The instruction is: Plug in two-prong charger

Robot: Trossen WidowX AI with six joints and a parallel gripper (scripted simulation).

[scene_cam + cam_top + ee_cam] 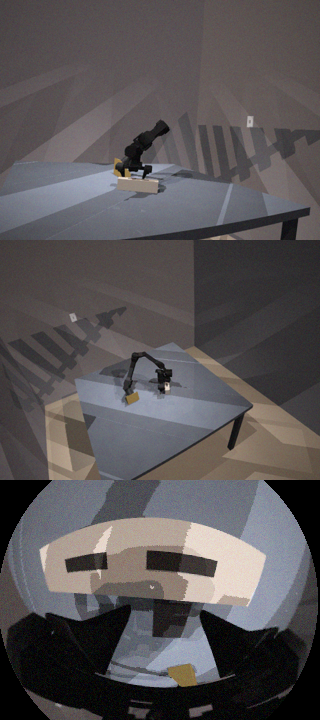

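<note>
My gripper tip is 2 cm short of the black two-prong charger, 1 cm to the left of it and 1 cm below it.
</note>
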